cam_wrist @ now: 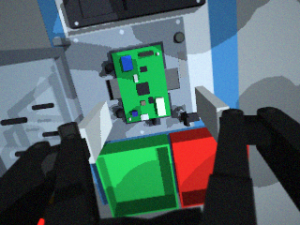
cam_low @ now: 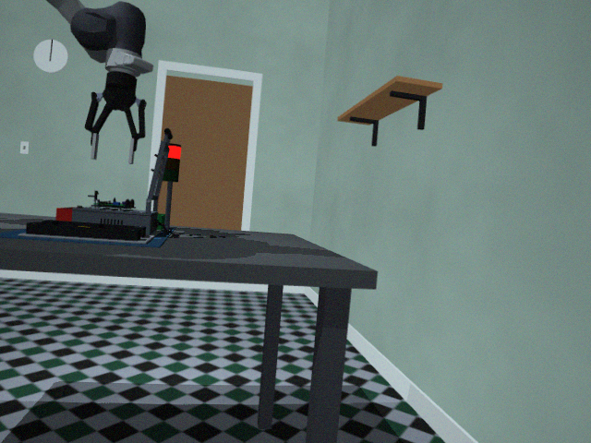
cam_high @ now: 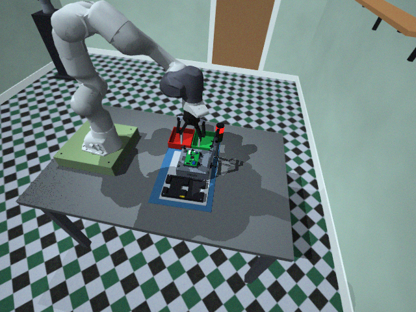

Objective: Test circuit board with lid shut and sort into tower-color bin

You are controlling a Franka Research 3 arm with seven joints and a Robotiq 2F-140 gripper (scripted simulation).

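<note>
The green circuit board is 140 mm below my hand and 10 mm ahead of it. From my hand the other things lie so: tester lid (120 mm ahead, 20 mm below); then tester plate (140 mm below, 10 mm to the left, 10 mm ahead); then black latch hook (120 mm below, 60 mm to the left, 50 mm behind).
</note>
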